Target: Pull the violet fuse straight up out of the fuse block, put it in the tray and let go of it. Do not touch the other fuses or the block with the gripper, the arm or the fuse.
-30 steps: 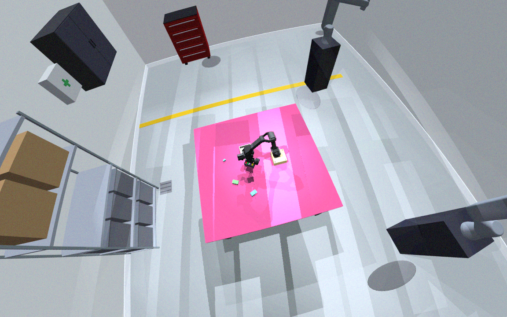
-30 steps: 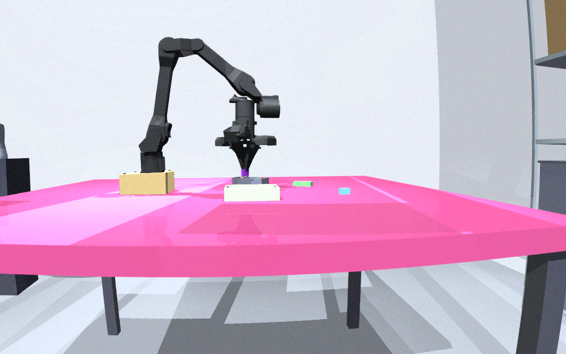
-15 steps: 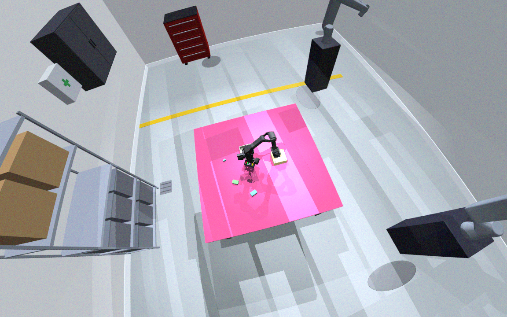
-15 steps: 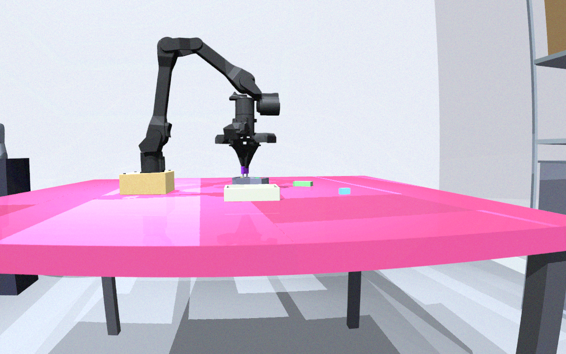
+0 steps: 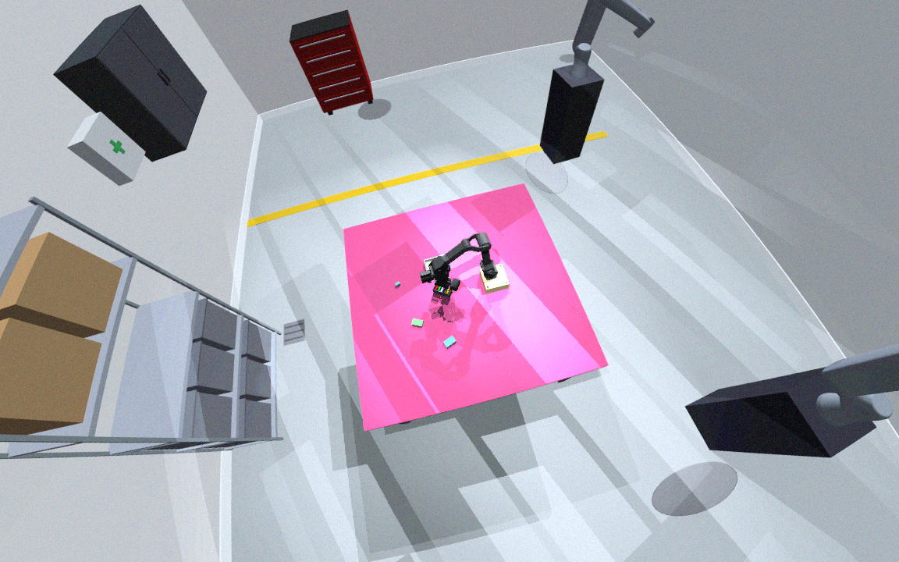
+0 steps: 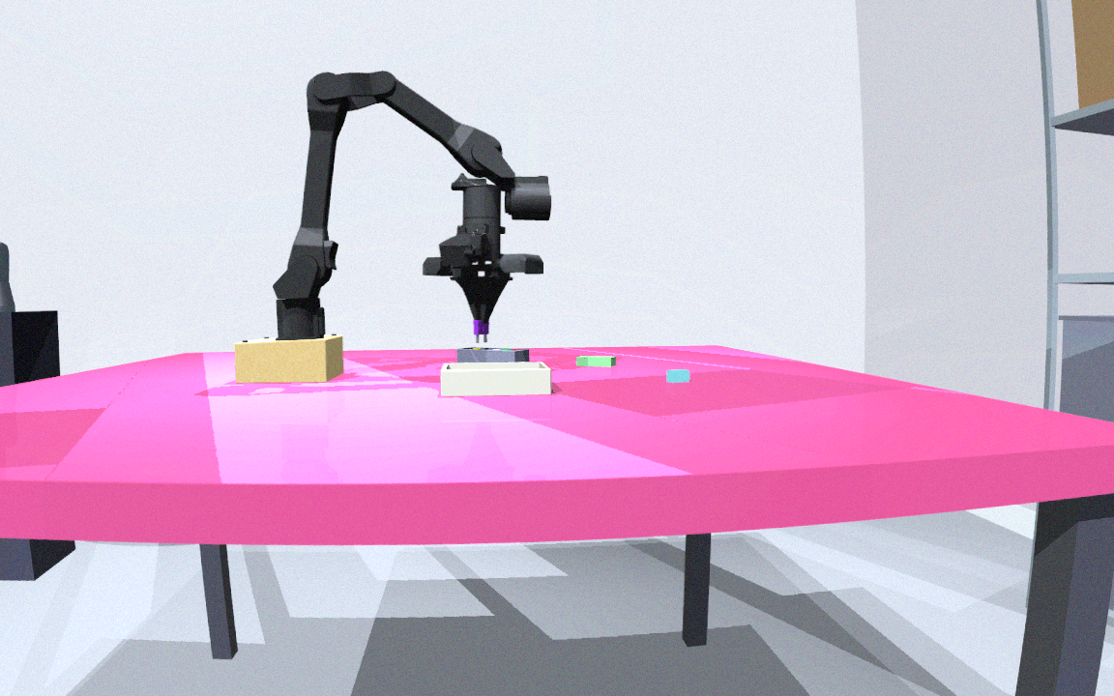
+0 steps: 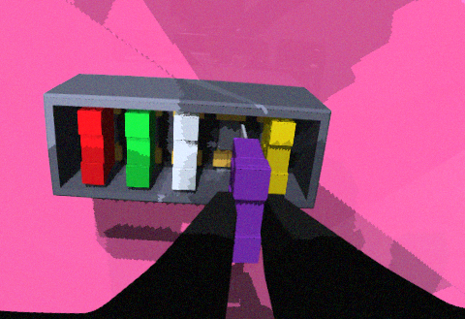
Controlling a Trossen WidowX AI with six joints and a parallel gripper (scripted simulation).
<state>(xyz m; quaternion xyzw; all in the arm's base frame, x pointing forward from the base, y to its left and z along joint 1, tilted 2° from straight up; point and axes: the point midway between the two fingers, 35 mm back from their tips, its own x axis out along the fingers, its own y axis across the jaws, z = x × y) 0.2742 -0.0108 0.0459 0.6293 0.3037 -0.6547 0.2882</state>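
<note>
Now: the tray 19 cm to the right of my gripper tip and 8 cm below it.
</note>
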